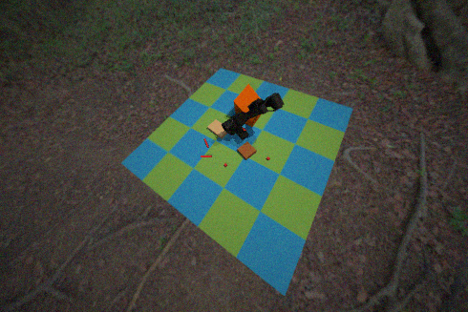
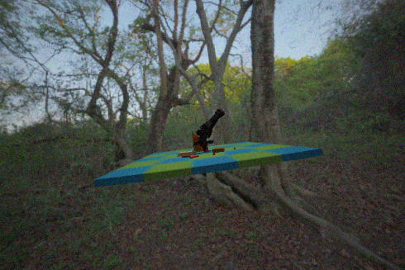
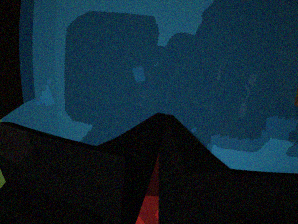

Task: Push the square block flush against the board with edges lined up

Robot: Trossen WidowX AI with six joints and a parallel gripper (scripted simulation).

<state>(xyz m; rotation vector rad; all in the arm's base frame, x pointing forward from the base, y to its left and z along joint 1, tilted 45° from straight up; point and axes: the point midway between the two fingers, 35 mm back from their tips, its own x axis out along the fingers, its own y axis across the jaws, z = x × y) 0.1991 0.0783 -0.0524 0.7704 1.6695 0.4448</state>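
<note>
The small red cube lies 4 cm behind my gripper tip, 1 cm to the left of it and 1 cm above it. Round my gripper tip: board 16 cm to the right, 5 cm ahead, 1 cm above; square block 13 cm to the left, 7 cm ahead, 1 cm above.
</note>
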